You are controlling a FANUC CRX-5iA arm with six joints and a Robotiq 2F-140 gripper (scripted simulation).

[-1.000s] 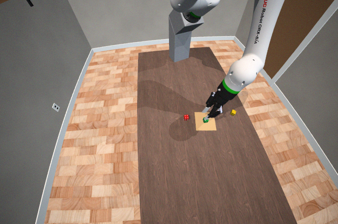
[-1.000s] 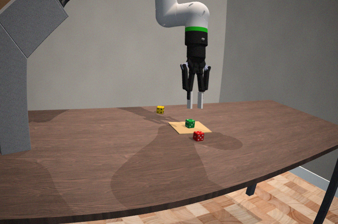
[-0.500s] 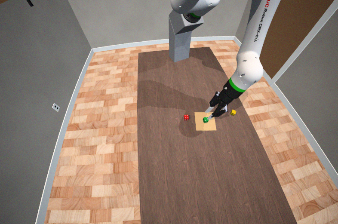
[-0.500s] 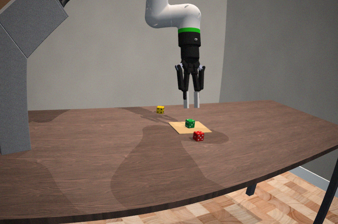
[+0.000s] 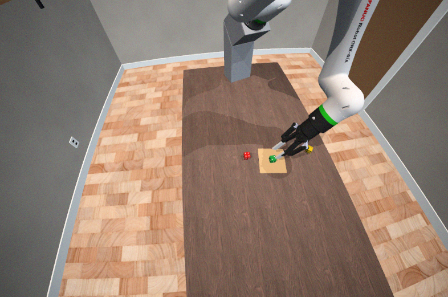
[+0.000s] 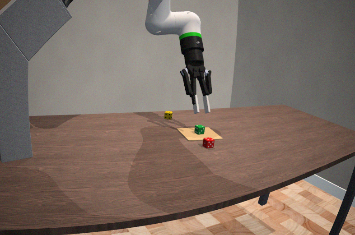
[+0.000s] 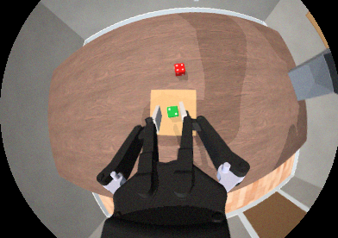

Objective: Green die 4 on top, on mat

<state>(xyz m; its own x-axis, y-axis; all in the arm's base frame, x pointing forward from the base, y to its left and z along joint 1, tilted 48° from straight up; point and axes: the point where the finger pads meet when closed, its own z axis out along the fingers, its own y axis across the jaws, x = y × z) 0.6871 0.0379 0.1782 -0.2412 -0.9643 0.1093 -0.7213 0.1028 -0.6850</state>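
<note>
My gripper is now 10 mm to the left of the green die and 100 mm above it. From my hand the other things lie so: tan mat: 10 mm to the right, 110 mm below; yellow die: 50 mm behind, 210 mm to the left, 100 mm below; red die: 30 mm behind, 150 mm to the right, 100 mm below.
</note>
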